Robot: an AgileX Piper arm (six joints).
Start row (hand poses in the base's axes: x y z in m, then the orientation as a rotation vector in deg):
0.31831, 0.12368, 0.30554, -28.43, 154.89, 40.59
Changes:
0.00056, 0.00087, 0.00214, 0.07, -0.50, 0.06
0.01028, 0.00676, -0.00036, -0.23, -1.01, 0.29
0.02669, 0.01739, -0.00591, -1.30, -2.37, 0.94
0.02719, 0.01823, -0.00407, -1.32, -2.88, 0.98
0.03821, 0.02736, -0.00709, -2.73, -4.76, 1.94
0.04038, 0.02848, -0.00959, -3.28, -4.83, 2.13
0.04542, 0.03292, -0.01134, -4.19, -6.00, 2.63
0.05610, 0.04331, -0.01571, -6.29, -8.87, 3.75
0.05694, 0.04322, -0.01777, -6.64, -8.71, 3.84
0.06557, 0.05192, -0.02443, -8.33, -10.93, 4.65
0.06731, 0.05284, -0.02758, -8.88, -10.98, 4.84
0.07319, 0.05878, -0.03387, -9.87, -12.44, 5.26
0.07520, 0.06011, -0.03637, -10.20, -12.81, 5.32
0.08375, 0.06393, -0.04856, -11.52, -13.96, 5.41
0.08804, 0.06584, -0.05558, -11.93, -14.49, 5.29
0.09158, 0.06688, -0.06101, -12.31, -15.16, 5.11
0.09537, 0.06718, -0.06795, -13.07, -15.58, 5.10
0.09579, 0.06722, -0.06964, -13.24, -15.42, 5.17
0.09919, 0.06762, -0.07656, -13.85, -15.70, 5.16
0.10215, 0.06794, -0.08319, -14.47, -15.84, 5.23
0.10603, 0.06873, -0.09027, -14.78, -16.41, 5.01
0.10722, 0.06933, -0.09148, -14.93, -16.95, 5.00
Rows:
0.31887, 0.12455, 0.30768, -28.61, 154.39, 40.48
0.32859, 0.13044, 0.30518, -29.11, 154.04, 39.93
0.34500, 0.14107, 0.29963, -30.55, 153.24, 38.11
0.34550, 0.14191, 0.30147, -30.72, 152.77, 37.88
0.35652, 0.15104, 0.29845, -32.73, 151.56, 35.49
0.35869, 0.15216, 0.29595, -33.14, 151.72, 34.78
0.36373, 0.15660, 0.29420, -34.25, 150.97, 33.24
0.37441, 0.16699, 0.28983, -36.74, 148.99, 29.62
0.37525, 0.16690, 0.28777, -36.91, 149.27, 29.25
0.38388, 0.17560, 0.28111, -38.72, 147.69, 26.38
0.38562, 0.17652, 0.27796, -39.11, 147.83, 25.68
0.39150, 0.18246, 0.27167, -40.09, 146.72, 23.94
0.39351, 0.18379, 0.26917, -40.29, 146.47, 23.39
0.40206, 0.18761, 0.25698, -40.85, 145.80, 21.28
0.40635, 0.18952, 0.24996, -40.85, 145.43, 20.53
0.40989, 0.19056, 0.24453, -40.78, 144.93, 19.76
0.41368, 0.19086, 0.23759, -40.99, 144.76, 18.63
0.41410, 0.19090, 0.23590, -41.09, 144.96, 18.48
0.41750, 0.19130, 0.22898, -41.24, 144.88, 17.59
0.42046, 0.19162, 0.22235, -41.48, 144.92, 16.76
0.42434, 0.19241, 0.21527, -41.33, 144.48, 16.11
0.42553, 0.19301, 0.21406, -41.41, 144.00, 15.74

